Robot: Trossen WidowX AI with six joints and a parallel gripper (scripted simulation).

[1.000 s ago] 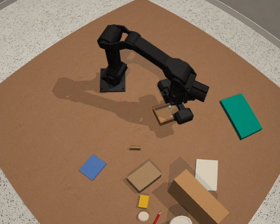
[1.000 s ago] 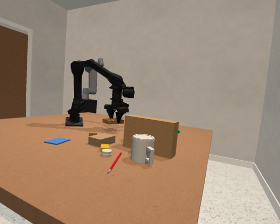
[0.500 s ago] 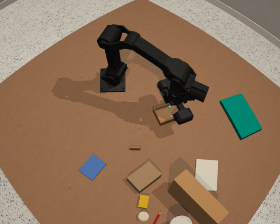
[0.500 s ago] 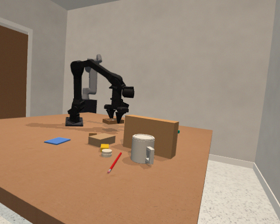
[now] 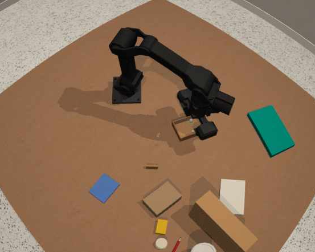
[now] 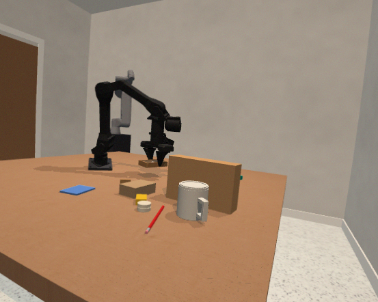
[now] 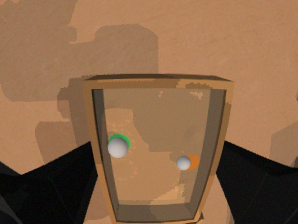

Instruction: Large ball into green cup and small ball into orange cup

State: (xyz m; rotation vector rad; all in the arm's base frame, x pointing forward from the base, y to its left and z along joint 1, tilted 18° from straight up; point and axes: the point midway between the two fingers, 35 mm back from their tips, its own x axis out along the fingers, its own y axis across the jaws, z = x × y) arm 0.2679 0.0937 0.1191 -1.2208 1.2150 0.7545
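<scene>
My hand is 30 mm above the wooden puzzle and 10 mm to the left of it. From my hand the other things lie so: green slab: 280 mm to the left, 190 mm ahead, 80 mm below; white slab: 280 mm ahead, 90 mm below, 50 mm to the right; tan box: 240 mm to the right, 130 mm ahead, 70 mm below.
</scene>
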